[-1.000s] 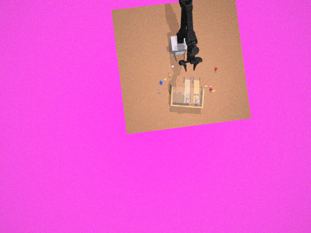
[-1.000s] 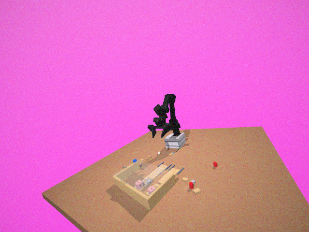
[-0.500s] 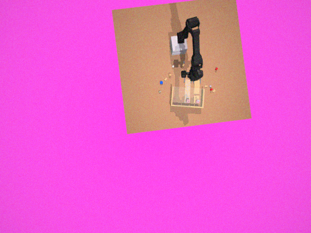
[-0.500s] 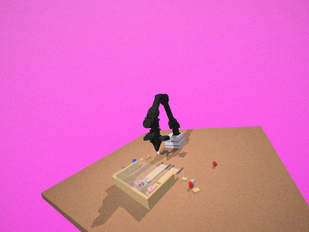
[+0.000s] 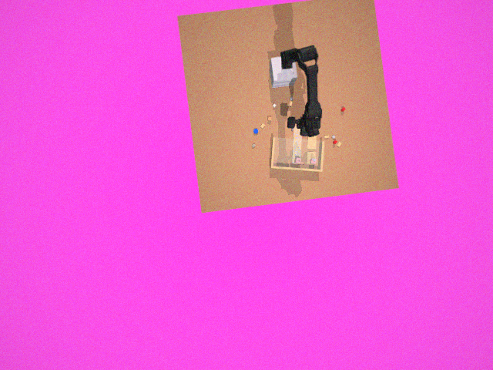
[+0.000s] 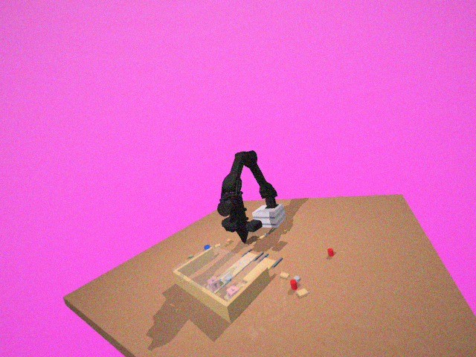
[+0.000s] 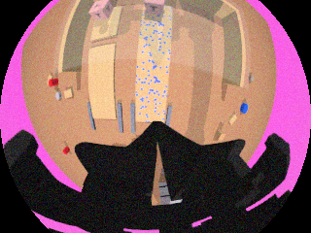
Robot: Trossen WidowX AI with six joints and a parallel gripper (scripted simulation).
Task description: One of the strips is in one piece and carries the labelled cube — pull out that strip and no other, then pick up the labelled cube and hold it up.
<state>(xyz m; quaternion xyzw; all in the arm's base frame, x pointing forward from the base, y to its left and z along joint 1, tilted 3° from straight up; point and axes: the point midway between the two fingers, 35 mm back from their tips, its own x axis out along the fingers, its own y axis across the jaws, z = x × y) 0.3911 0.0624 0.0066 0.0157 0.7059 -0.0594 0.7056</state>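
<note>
My gripper tip is now 10 cm to the right of the plain tan strip, 7 cm above it and 5 cm short of it.
</note>
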